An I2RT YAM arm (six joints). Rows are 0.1 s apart.
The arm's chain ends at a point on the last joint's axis. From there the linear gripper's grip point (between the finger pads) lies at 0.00 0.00 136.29 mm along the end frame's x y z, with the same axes.
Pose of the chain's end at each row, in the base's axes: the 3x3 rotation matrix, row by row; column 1 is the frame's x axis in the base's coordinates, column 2 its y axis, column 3 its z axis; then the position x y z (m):
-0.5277 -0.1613 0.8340; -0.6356 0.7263 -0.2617; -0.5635 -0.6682 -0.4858; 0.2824 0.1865 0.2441
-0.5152 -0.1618 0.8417; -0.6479 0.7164 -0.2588; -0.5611 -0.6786 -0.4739; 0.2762 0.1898 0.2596
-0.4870 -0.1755 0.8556; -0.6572 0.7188 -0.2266; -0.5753 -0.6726 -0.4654; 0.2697 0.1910 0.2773
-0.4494 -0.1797 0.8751; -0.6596 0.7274 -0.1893; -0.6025 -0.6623 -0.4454; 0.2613 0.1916 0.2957
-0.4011 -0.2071 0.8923; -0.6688 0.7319 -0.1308; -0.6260 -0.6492 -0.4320; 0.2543 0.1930 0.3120
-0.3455 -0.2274 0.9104; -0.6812 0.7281 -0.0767; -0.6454 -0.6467 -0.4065; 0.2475 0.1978 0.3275
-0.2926 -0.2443 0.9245; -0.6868 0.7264 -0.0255; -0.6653 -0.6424 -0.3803; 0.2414 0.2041 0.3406
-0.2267 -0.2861 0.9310; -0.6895 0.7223 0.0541; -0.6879 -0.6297 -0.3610; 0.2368 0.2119 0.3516
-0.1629 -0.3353 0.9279; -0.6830 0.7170 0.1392; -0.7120 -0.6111 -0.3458; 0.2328 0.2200 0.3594
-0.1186 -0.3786 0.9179; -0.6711 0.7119 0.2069; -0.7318 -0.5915 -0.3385; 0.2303 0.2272 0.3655
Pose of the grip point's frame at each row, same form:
-0.5277 -0.1613 0.8340; -0.6356 0.7263 -0.2617; -0.5635 -0.6682 -0.4858; 0.3961 0.1508 0.1779
-0.5152 -0.1618 0.8417; -0.6479 0.7164 -0.2588; -0.5611 -0.6786 -0.4739; 0.3909 0.1545 0.1950
-0.4870 -0.1755 0.8556; -0.6572 0.7188 -0.2266; -0.5753 -0.6726 -0.4654; 0.3863 0.1601 0.2139
-0.4494 -0.1797 0.8751; -0.6596 0.7274 -0.1893; -0.6025 -0.6623 -0.4454; 0.3806 0.1658 0.2350
-0.4011 -0.2071 0.8923; -0.6688 0.7319 -0.1308; -0.6260 -0.6492 -0.4320; 0.3759 0.1752 0.2531
-0.3455 -0.2274 0.9104; -0.6812 0.7281 -0.0767; -0.6454 -0.6467 -0.4065; 0.3716 0.1873 0.2721
-0.2926 -0.2443 0.9245; -0.6868 0.7264 -0.0255; -0.6653 -0.6424 -0.3803; 0.3674 0.2006 0.2888
-0.2267 -0.2861 0.9310; -0.6895 0.7223 0.0541; -0.6879 -0.6297 -0.3610; 0.3637 0.2193 0.3024
-0.1629 -0.3353 0.9279; -0.6830 0.7170 0.1392; -0.7120 -0.6111 -0.3458; 0.3593 0.2390 0.3123
-0.1186 -0.3786 0.9179; -0.6711 0.7119 0.2069; -0.7318 -0.5915 -0.3385; 0.3554 0.2554 0.3194

